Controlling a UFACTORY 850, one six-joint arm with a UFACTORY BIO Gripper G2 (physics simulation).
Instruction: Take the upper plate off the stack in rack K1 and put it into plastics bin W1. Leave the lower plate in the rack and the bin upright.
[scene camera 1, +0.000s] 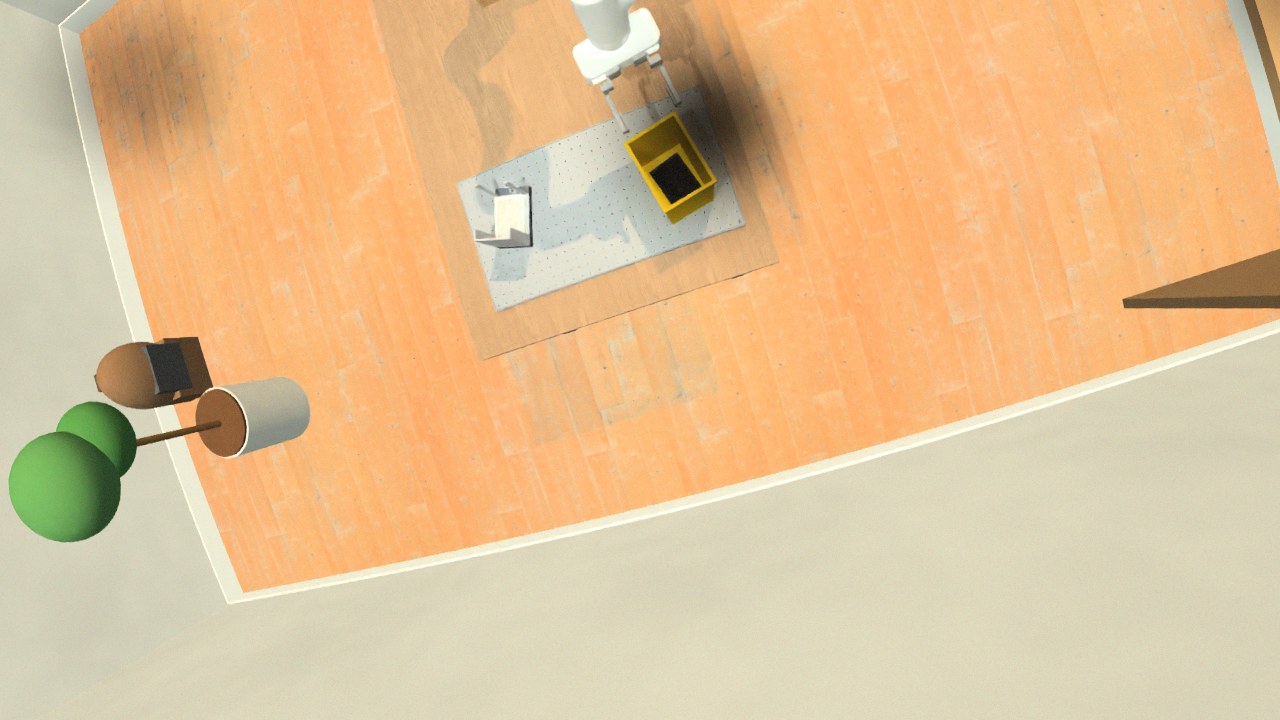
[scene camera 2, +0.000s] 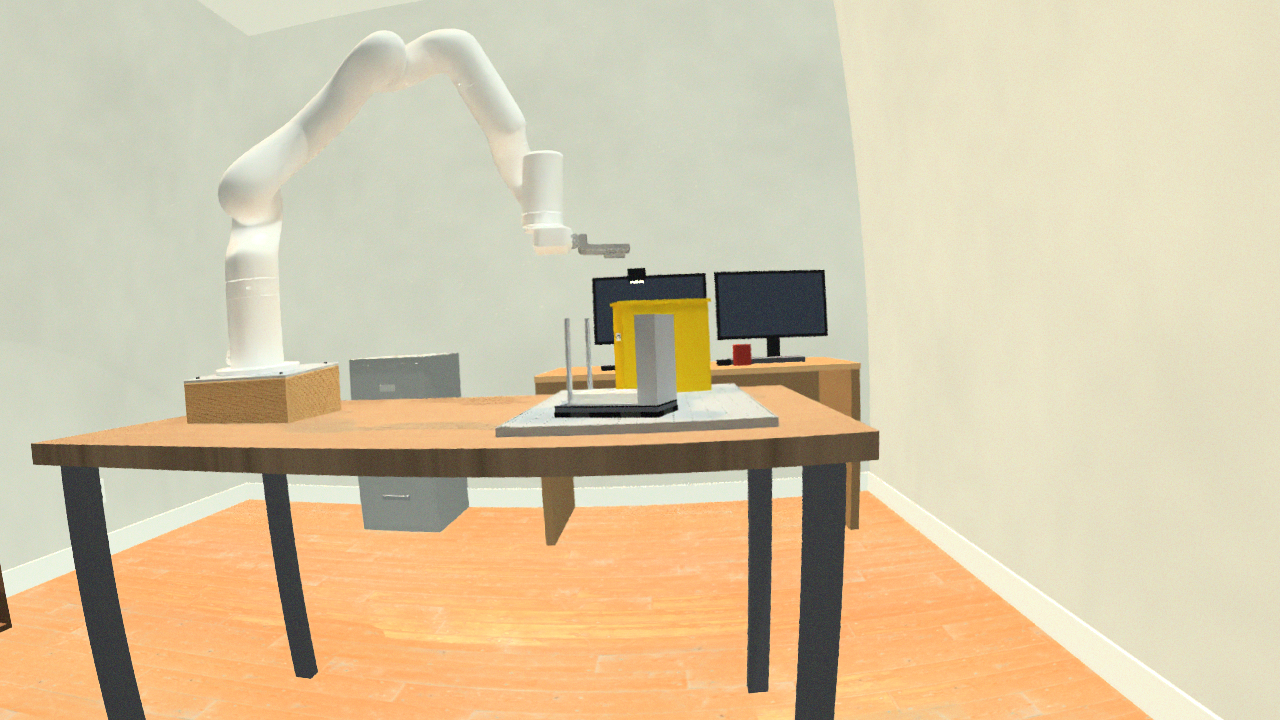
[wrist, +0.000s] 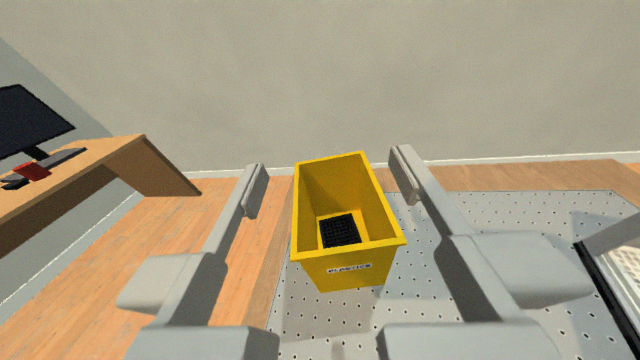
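A black plate (scene camera 1: 674, 178) (wrist: 340, 231) lies on the floor of the upright yellow plastics bin W1 (scene camera 1: 660, 136) (scene camera 2: 684, 344) (wrist: 355, 281). My gripper (scene camera 1: 650, 117) (scene camera 2: 628, 248) (wrist: 330, 182) is open, with nothing between its fingers. It is higher than the bin's rim and apart from it, level, with the fingers pointing towards the bin's side. Rack K1 (scene camera 1: 531, 219) (scene camera 2: 655, 358) (wrist: 607, 295) stands at the other end of the board, with a black base, a grey corner post and thin rods. A pale plate (scene camera 1: 512, 214) (wrist: 631, 270) sits low in the rack; the wrist view cuts it off.
The bin and rack stand on a grey perforated board (scene camera 1: 563, 170) (scene camera 2: 742, 420) (wrist: 340, 312) on the wooden table (scene camera 1: 429, 134) (scene camera 2: 420, 456). Behind are a desk (scene camera 2: 832, 364) (wrist: 102, 147) with monitors (scene camera 2: 769, 304) (wrist: 30, 117) and a grey cabinet (scene camera 2: 407, 510).
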